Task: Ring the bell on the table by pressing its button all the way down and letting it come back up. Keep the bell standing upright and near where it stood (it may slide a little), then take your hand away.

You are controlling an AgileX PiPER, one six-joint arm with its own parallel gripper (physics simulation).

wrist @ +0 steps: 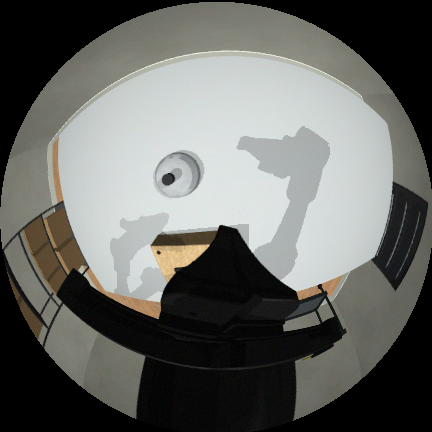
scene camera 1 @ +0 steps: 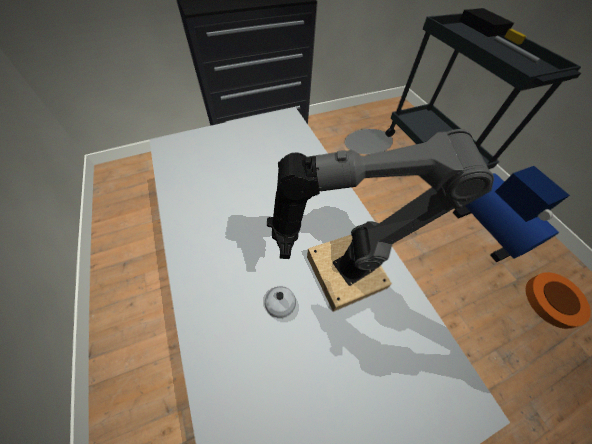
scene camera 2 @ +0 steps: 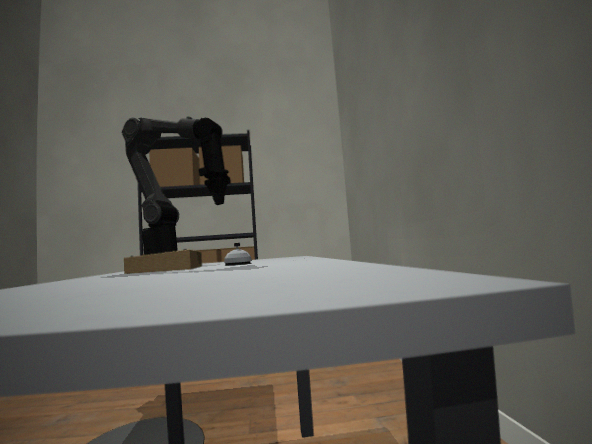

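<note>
The bell (scene camera 1: 280,303) (scene camera 2: 237,257) (wrist: 184,181) is a light grey dome standing upright on the white table (scene camera 1: 225,360) (scene camera 2: 310,295) (wrist: 225,100). Its small black button (scene camera 1: 279,295) (scene camera 2: 237,244) (wrist: 168,179) sticks up from the top. My gripper (scene camera 1: 284,257) (scene camera 2: 219,203) (wrist: 224,237) is shut with its fingertips together and holds nothing. It points down and hangs well above the table, apart from the bell. In the wrist view the bell lies up and to the left of the fingertips.
The arm stands on a wooden base block (scene camera 1: 325,280) (scene camera 2: 160,263) (wrist: 165,257) beside the bell. A dark drawer cabinet (scene camera 1: 255,45) stands past the table's far end. A cart (scene camera 1: 520,80), a blue chair (scene camera 1: 515,225) and an orange round object (scene camera 1: 535,300) are off to the right.
</note>
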